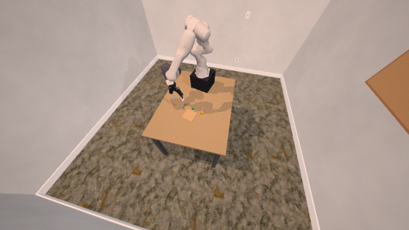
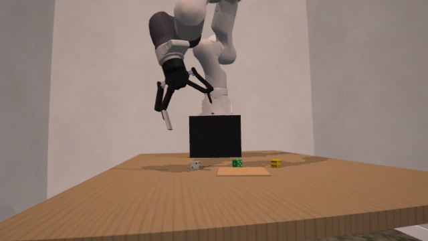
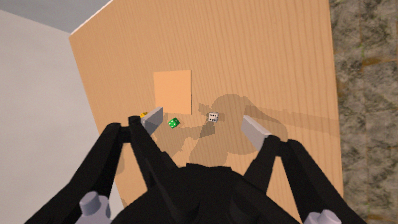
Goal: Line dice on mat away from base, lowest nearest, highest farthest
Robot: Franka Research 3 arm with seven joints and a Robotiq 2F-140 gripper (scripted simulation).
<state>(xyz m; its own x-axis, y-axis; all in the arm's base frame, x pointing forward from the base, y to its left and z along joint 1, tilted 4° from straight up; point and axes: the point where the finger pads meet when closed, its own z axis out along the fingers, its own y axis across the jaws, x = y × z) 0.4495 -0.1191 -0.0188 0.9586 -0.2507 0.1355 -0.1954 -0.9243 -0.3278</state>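
The white die is 30 mm behind my hand, 10 mm to the left of it and 150 mm below it. Also, from my hand: tan mat 60 mm ahead, 150 mm to the left, 160 mm below; then green die 40 mm behind, 150 mm to the left, 150 mm below; then yellow die 10 mm behind, 280 mm to the left, 150 mm below.
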